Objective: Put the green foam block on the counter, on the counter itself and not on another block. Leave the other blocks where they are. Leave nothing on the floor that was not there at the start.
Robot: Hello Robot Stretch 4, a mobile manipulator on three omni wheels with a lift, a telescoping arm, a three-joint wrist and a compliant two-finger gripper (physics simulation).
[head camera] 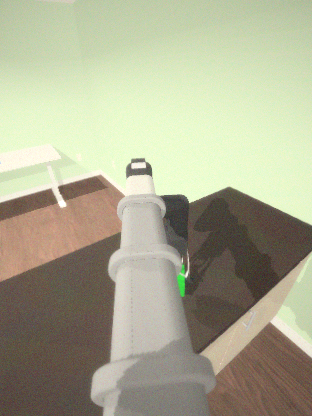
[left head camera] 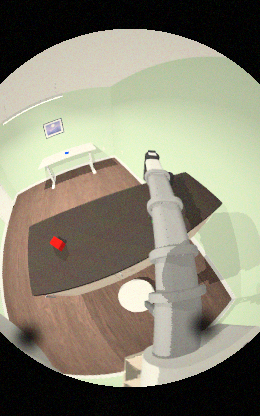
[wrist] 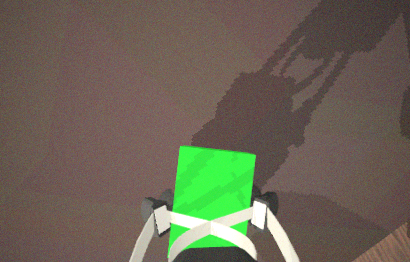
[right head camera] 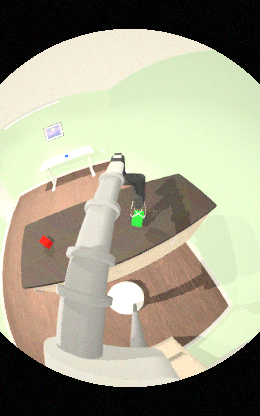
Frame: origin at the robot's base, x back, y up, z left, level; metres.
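Seen in the pictures: gripper, fingertip midpoint: (wrist: pixel 209 201); robot's base, link origin: (left head camera: pixel 135 294) (right head camera: pixel 126 296).
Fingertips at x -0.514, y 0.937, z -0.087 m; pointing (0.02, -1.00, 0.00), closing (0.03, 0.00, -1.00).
Offsets run from my fingertips to a thing's top centre. Level surfaces: height alone.
The green foam block @[dz -0.001, dx -0.007, dy +0.048 m] (head camera: pixel 182 281) (right head camera: pixel 137 218) (wrist: pixel 214 185) is between the two fingertips of my gripper (right head camera: pixel 138 212) (wrist: pixel 209 201), which is shut on it. In the wrist view the block hangs over the dark counter @[dy -0.054 m] (wrist: pixel 100 100), with the gripper's shadow beyond it; its height above the top is hard to tell. The counter (head camera: pixel 60 310) (left head camera: pixel 110 220) (right head camera: pixel 170 227) also shows in the head views. In the head camera view the arm hides most of the block and gripper. A red block @[dz +0.652, dx +0.212, dy -0.009 m] (left head camera: pixel 57 243) (right head camera: pixel 46 242) lies on the counter's left part.
A white table (left head camera: pixel 75 152) (right head camera: pixel 75 156) with a small blue block (left head camera: pixel 67 152) (right head camera: pixel 66 156) stands at the back left. A white round object (left head camera: pixel 136 295) (right head camera: pixel 126 298) stands on the floor before the counter. Part of a pale shelf unit shows at the bottom. A green wall rises behind the counter.
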